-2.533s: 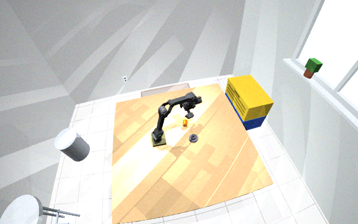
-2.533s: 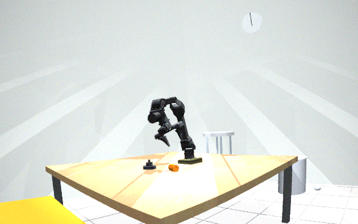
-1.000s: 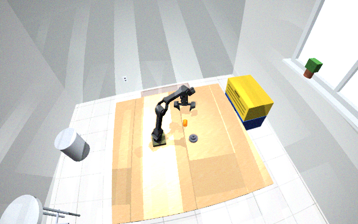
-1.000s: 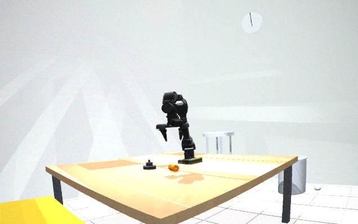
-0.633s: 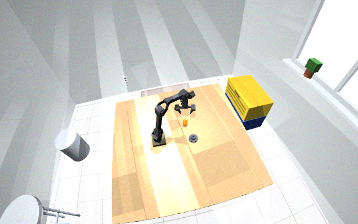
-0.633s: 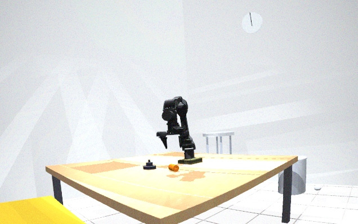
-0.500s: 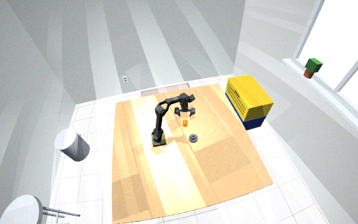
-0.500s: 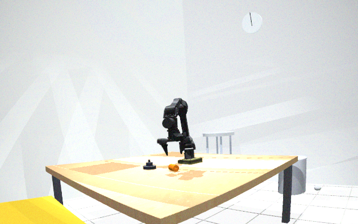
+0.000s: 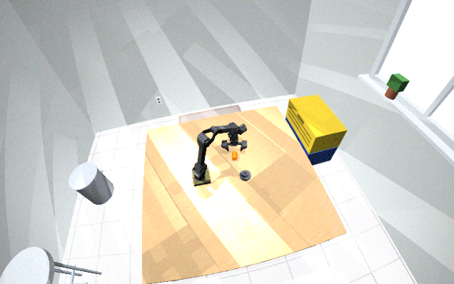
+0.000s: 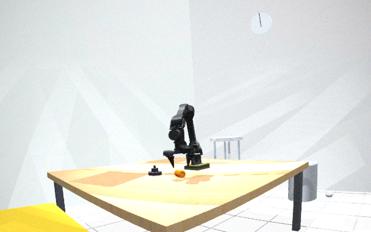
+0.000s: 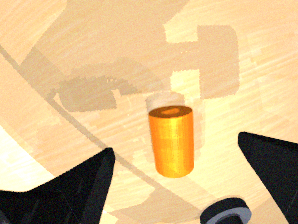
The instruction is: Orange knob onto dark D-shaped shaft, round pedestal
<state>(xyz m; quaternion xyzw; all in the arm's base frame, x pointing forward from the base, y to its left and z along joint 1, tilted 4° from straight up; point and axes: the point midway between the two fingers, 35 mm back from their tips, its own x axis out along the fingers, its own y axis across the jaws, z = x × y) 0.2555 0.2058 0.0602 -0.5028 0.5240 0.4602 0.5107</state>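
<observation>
My gripper tip is 2 cm to the left of the orange knob and 4 cm above it. Also, from my gripper tip: dark shaft: 7 cm ahead, 19 cm to the right, 3 cm below.
</observation>
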